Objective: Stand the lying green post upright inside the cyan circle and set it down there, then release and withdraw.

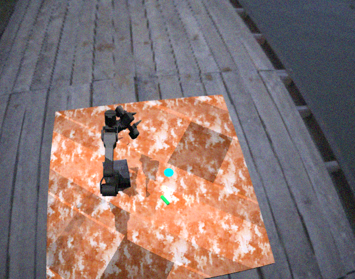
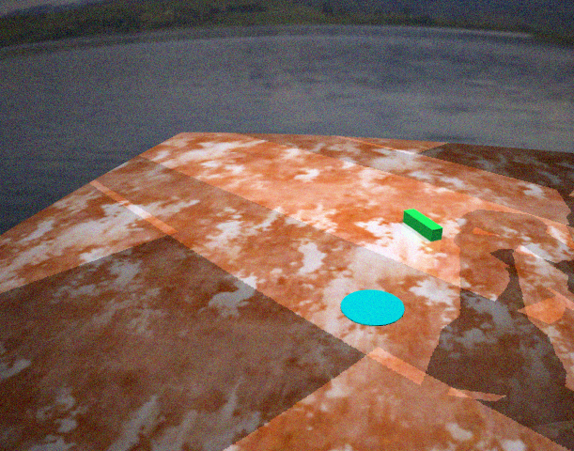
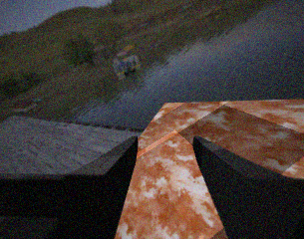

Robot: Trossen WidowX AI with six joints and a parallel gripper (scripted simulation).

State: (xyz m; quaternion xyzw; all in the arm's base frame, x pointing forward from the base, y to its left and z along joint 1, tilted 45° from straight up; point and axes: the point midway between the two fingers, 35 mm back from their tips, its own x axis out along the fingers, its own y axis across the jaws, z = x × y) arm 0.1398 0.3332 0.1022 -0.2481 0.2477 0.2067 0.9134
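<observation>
Right now the green post is 11 cm ahead of my gripper tip, 33 cm to the right of it and 39 cm below it. Also, from my gripper tip: cyan circle 15 cm ahead, 14 cm to the right, 40 cm below.
</observation>
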